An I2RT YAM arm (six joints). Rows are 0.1 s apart.
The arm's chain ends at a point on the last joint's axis. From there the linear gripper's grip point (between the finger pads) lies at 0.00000 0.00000 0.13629 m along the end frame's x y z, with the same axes.
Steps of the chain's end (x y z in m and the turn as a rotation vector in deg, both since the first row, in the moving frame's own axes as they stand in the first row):
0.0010 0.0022 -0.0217 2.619 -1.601 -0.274
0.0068 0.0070 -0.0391 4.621 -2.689 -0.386
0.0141 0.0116 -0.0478 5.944 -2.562 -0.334
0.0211 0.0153 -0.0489 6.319 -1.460 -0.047
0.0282 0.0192 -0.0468 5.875 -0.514 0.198
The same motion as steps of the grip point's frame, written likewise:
-0.0028 -0.0040 -0.0219 2.619 -1.601 -0.274
0.0004 -0.0040 -0.0397 4.621 -2.689 -0.386
0.0080 -0.0025 -0.0487 5.944 -2.562 -0.334
0.0176 0.0003 -0.0498 6.319 -1.460 -0.047
0.0270 0.0052 -0.0475 5.875 -0.514 0.198

